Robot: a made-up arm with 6 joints.
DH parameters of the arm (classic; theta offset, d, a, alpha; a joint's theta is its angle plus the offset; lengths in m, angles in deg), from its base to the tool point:
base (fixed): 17.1 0 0.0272 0
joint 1: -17.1 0.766 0.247 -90
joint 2: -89.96 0 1.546 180
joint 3: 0.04 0.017 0.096 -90
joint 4: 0 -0.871 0.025 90
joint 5: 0 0.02 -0.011 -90
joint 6: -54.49 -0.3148 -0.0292 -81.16
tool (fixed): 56.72 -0.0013 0 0
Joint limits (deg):
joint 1: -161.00..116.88
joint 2: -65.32..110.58
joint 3: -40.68..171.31
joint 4: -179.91..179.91
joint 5: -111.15..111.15
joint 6: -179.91..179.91
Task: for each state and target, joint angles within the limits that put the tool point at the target. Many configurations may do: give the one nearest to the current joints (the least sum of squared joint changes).
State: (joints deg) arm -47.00 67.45 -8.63 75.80 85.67 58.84
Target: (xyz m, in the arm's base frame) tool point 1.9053 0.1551 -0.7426
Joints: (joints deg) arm -3.84 108.92 14.61 69.22 74.89 59.37
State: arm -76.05 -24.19 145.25 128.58 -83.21 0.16
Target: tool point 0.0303 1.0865 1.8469
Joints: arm -101.59 -18.73 166.38 138.09 -90.29 1.26
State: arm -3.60 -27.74 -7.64 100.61 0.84 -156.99
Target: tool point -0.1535 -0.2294 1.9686
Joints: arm 6.69 -65.32 -40.68 83.72 -46.94 -157.48
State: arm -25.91 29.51 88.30 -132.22 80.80 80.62
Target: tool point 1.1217 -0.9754 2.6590
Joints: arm -33.11 18.23 60.56 -136.40 105.67 82.06
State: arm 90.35 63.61 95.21 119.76 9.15 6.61
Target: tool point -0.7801 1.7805 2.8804
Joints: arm 113.55 45.00 101.03 119.16 11.15 6.73
